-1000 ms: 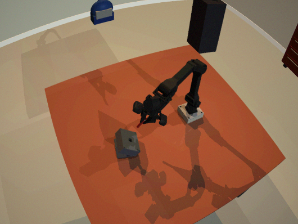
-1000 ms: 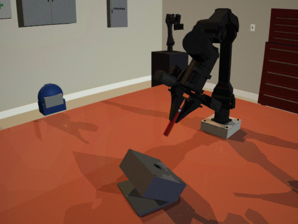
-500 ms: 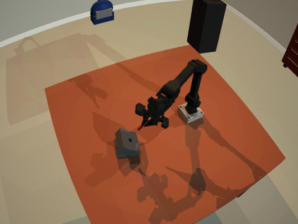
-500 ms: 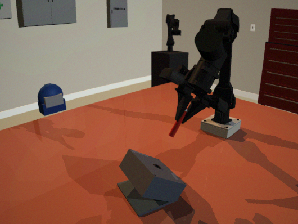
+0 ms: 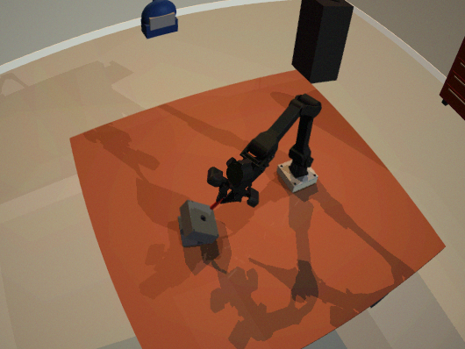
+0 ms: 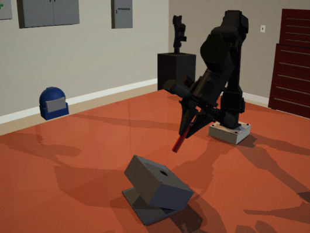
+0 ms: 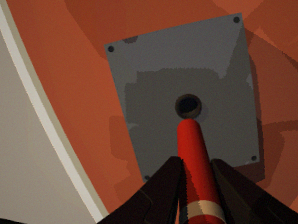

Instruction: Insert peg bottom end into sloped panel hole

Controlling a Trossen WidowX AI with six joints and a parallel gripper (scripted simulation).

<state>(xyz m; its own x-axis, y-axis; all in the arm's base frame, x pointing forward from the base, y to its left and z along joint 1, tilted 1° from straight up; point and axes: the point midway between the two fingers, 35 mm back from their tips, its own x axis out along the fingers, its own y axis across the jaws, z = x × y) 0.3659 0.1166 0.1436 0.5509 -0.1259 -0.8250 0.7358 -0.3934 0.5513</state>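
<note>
The grey sloped panel is 110 mm below my gripper tip, 70 mm ahead of it and 10 mm to the right of it. The rest, counted from my gripper tip: dark red round peg: 10 mm behind, 10 mm above.
</note>
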